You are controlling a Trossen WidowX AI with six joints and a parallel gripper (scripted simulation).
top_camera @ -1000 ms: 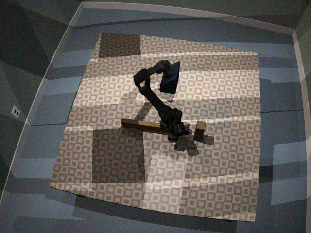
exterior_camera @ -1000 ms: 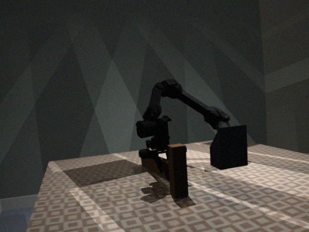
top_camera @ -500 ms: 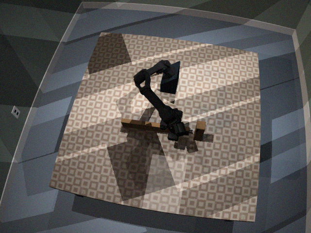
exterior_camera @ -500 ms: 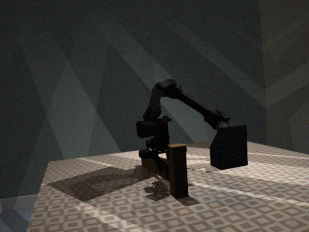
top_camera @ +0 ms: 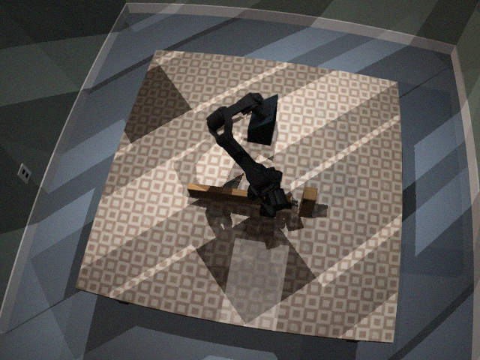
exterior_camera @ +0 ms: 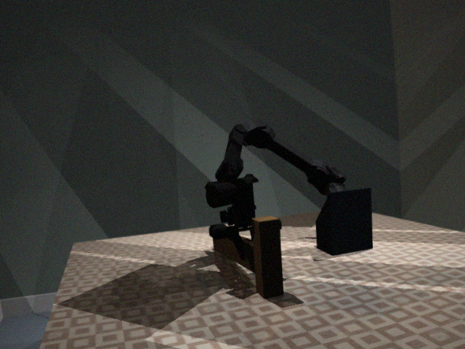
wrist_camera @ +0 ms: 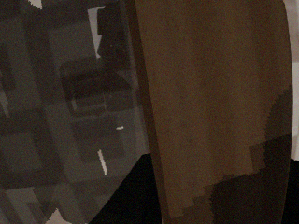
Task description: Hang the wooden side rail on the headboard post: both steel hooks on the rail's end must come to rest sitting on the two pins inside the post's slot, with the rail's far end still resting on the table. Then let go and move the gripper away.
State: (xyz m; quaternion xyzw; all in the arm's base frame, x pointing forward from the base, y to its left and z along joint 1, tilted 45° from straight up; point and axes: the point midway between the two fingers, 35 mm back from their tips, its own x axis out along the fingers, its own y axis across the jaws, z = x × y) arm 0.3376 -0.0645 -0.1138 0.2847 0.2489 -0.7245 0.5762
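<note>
Now: gripper tip 20 mm short of the headboard post, 140 mm to the right of it and 40 mm below it.
</note>
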